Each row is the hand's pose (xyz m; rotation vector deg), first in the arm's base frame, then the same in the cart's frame.
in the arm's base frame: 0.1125 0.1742 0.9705 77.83 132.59 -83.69
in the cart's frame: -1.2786 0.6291 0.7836 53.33 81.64 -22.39
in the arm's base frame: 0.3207 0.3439 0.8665 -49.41 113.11 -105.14
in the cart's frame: -1.1923 0.8967 0.8458 -7.77 38.00 -89.51
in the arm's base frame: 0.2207 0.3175 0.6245 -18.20 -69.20 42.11
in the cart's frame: -0.9766 0.8607 0.6994 -38.10 -141.81 70.56
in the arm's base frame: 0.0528 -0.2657 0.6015 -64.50 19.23 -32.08
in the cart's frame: -0.8142 0.2884 0.8216 -46.97 -64.27 -38.58
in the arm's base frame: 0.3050 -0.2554 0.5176 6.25 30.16 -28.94
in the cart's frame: -0.6913 0.4425 1.0002 2.61 -41.34 7.83
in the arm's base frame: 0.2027 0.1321 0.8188 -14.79 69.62 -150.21
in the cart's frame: -1.1072 0.6652 0.8306 44.19 18.35 -100.55
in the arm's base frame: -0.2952 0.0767 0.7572 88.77 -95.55 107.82
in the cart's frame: -1.1267 0.3677 0.4233 -25.55 41.31 -127.43
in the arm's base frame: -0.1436 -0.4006 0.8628 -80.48 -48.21 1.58
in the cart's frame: -1.0560 0.0310 0.8023 -71.01 -133.04 -20.77
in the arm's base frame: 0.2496 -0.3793 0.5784 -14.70 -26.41 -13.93
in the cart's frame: -0.7220 0.3001 1.0303 -8.06 -101.85 15.10
